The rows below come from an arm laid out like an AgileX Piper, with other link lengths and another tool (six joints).
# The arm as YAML. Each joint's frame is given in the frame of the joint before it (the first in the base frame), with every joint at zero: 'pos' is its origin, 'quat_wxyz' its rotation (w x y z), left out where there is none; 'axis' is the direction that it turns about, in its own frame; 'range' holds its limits. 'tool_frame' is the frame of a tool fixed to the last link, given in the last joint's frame.
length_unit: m
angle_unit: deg
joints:
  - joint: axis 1
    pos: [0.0, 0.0, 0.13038]
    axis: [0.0, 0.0, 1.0]
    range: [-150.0, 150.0]
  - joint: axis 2
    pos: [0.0, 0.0, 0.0]
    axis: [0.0, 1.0, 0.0]
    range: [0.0, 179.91]
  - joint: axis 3
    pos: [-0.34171, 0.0, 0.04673]
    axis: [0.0, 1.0, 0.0]
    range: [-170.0, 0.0]
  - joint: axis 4
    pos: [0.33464, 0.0, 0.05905]
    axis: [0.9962, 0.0, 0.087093]
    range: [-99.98, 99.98]
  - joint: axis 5
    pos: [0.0, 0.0, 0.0]
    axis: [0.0, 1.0, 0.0]
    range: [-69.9, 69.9]
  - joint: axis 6
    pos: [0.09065, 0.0, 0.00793]
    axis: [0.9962, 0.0, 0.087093]
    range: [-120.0, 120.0]
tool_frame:
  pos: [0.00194, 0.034, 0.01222]
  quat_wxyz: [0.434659, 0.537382, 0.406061, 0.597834]
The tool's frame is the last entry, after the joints.
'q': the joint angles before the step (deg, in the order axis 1, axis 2, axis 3, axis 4, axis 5, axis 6). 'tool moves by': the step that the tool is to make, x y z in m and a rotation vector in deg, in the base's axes. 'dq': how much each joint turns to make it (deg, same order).
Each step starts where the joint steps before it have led.
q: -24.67 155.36 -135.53 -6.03 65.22 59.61
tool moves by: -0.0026 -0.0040 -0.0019 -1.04 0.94 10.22
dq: -1.01 0.30 -0.35 0.75 -0.59 -11.60
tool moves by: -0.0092 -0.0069 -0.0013 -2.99 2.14 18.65
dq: -1.73 0.00 0.00 0.41 -1.10 -20.86
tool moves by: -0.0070 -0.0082 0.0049 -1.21 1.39 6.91
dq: -1.11 0.06 -1.14 -0.01 1.11 -8.31
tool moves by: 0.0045 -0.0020 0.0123 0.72 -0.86 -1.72
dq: 0.00 0.89 -3.73 0.82 2.54 1.39
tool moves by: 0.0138 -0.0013 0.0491 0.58 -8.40 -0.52
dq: -0.07 0.17 -7.30 4.60 0.02 -0.14
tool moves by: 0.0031 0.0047 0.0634 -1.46 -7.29 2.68
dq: 0.00 -2.42 -4.56 3.33 -0.02 -2.92
